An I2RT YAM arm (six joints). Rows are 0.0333 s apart.
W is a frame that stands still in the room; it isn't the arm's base.
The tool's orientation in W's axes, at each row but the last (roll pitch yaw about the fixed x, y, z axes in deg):
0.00 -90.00 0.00
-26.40 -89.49 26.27
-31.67 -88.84 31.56
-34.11 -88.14 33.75
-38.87 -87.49 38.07
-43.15 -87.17 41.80
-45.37 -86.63 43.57
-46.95 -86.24 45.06
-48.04 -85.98 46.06
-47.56 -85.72 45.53
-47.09 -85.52 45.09
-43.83 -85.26 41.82
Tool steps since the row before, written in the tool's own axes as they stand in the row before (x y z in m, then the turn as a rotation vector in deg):
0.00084 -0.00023 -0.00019 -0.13 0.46 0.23
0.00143 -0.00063 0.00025 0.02 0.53 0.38
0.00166 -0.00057 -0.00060 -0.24 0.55 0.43
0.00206 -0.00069 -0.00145 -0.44 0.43 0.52
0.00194 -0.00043 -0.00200 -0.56 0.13 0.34
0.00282 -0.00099 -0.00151 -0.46 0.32 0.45
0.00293 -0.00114 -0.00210 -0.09 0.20 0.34
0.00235 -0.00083 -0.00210 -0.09 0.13 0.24
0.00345 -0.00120 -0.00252 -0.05 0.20 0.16
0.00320 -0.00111 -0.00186 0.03 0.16 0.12
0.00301 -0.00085 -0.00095 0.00 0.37 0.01
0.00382 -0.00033 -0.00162 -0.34 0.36 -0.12
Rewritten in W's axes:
0.00019 -0.00023 0.00084 -0.23 0.46 -0.13
-0.00024 -0.00062 0.00143 -0.38 0.53 0.02
0.00063 -0.00055 0.00166 -0.43 0.55 -0.24
0.00150 -0.00066 0.00203 -0.53 0.43 -0.43
0.00206 -0.00041 0.00188 -0.36 0.12 -0.55
0.00159 -0.00093 0.00280 -0.46 0.32 -0.45
0.00219 -0.00109 0.00289 -0.34 0.21 -0.08
0.00218 -0.00079 0.00229 -0.24 0.13 -0.09
0.00264 -0.00111 0.00339 -0.16 0.20 -0.05
0.00199 -0.00101 0.00316 -0.11 0.17 0.03
0.00109 -0.00072 0.00300 0.00 0.37 -0.02
0.00184 -0.00018 0.00373 0.11 0.34 -0.37

